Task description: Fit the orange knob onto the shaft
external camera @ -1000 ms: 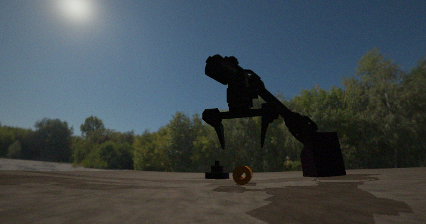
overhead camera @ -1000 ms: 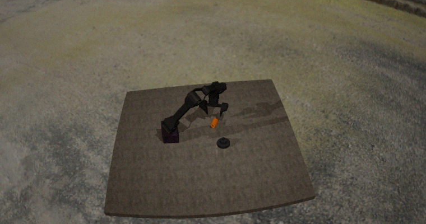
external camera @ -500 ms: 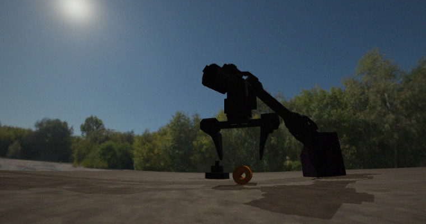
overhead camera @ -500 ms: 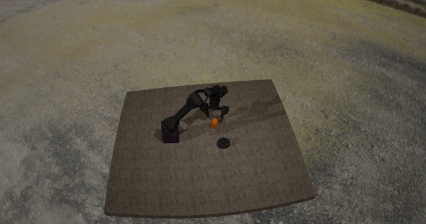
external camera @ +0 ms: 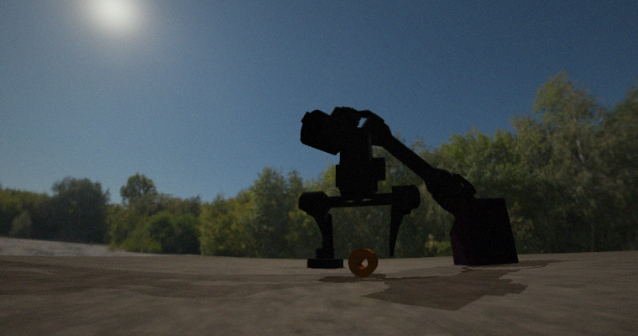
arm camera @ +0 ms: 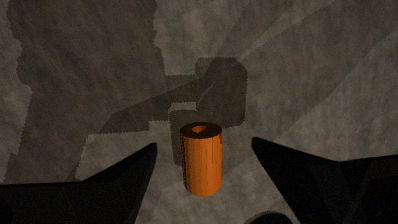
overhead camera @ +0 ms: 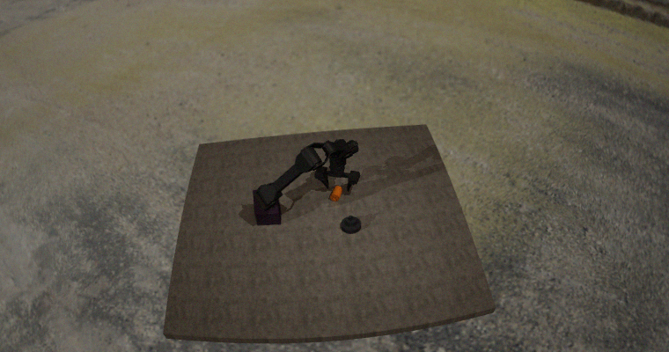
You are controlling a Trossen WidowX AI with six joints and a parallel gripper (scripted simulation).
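Now: gripper tip 10 mm past the orange knob, 20 mm to the left of it and 10 mm above it. The rest, counted from my gripper tip: dark round pedestal: 50 mm ahead, 210 mm to the right.
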